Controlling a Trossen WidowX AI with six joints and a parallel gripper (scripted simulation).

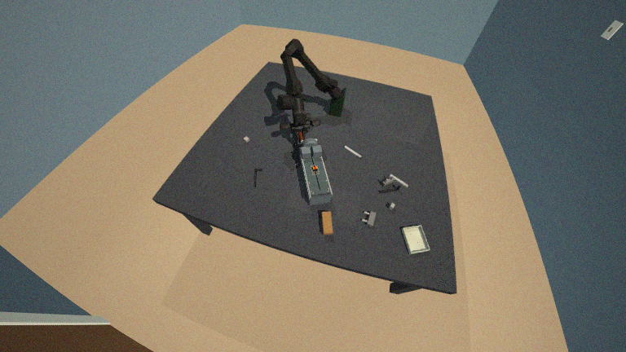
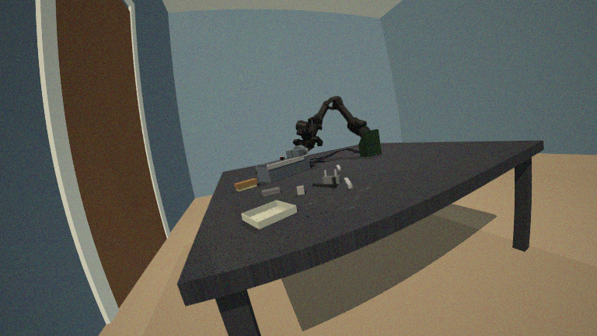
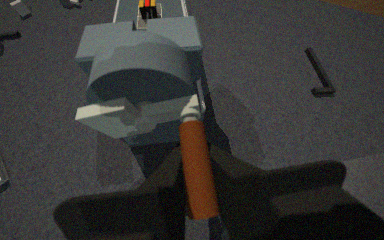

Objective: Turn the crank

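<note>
Right now my gripper tip is 20 mm below the crank, 10 mm to the right of it and 10 mm past it. Round my gripper tip: orange crank handle 30 mm above, 10 mm to the right, 10 mm behind; red pointer 120 mm to the left, 120 mm ahead, 10 mm above; orange block 300 mm ahead, 240 mm to the left, 60 mm below.
</note>
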